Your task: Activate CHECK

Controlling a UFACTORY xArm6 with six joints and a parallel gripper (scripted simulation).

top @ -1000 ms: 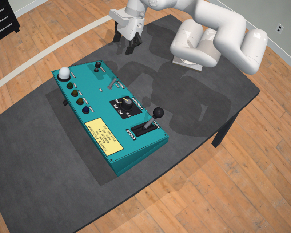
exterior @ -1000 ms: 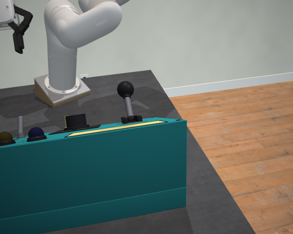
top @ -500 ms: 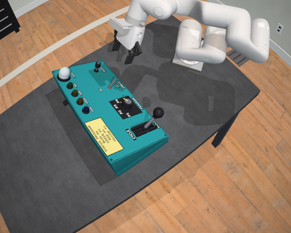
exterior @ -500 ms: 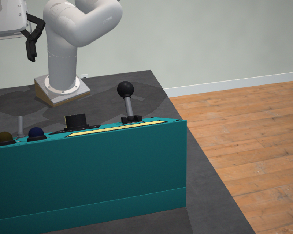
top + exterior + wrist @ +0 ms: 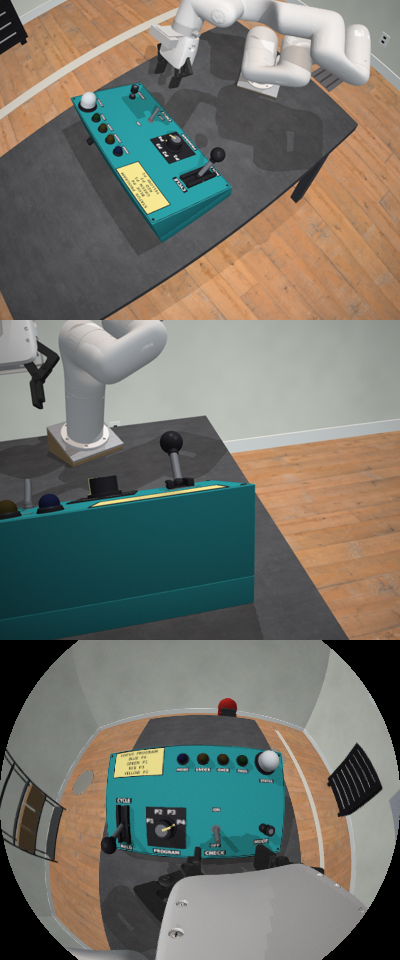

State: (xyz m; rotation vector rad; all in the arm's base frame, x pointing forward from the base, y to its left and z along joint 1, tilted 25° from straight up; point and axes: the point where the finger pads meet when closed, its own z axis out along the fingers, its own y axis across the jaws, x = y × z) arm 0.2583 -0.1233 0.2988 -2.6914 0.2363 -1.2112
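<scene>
Now: hand 7 cm short of the check toggle and 14 cm above it. The rest, counted from my hand: teal console: 11 cm ahead, 5 cm to the left, 15 cm below; mode knob: 6 cm ahead, 12 cm to the right, 13 cm below; program dial: 8 cm ahead, 10 cm to the left, 13 cm below.
</scene>
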